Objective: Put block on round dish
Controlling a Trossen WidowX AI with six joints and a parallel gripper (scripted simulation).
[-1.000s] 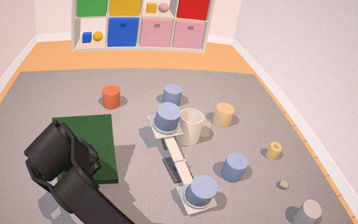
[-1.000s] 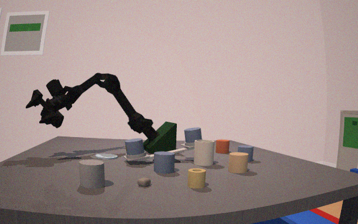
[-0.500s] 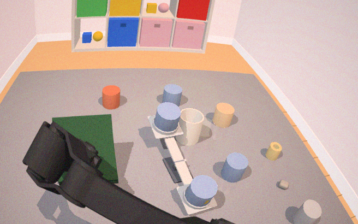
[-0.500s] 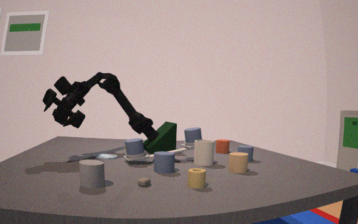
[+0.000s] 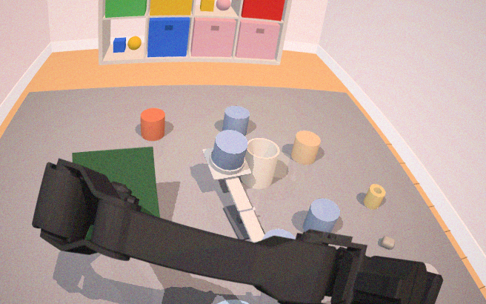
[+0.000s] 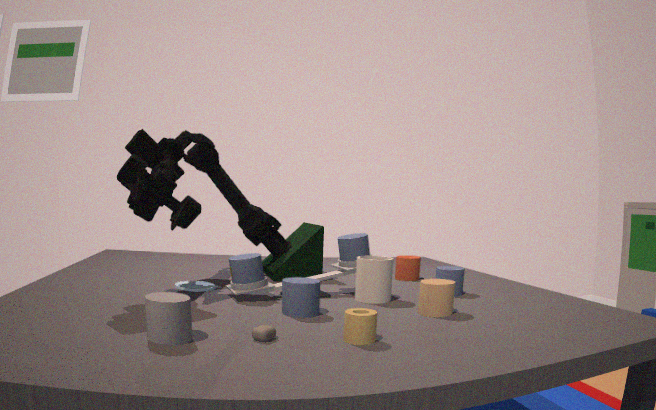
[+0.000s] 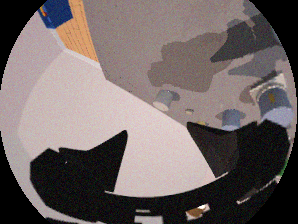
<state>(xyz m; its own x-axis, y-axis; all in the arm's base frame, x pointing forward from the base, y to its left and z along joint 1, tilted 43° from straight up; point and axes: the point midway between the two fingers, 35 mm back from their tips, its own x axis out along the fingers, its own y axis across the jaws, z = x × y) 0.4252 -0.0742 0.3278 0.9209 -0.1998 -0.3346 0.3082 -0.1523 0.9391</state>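
My gripper tip is now 180 mm to the right of the pale green block, 160 mm past it and 140 mm above it. The rest, counted from my gripper tip: pale round dish (240 mm behind, 170 mm below, 50 mm to the left); beige pebble (200 mm to the left, 170 mm below, 150 mm ahead); grey cylinder (190 mm ahead, 140 mm below, 60 mm to the left).
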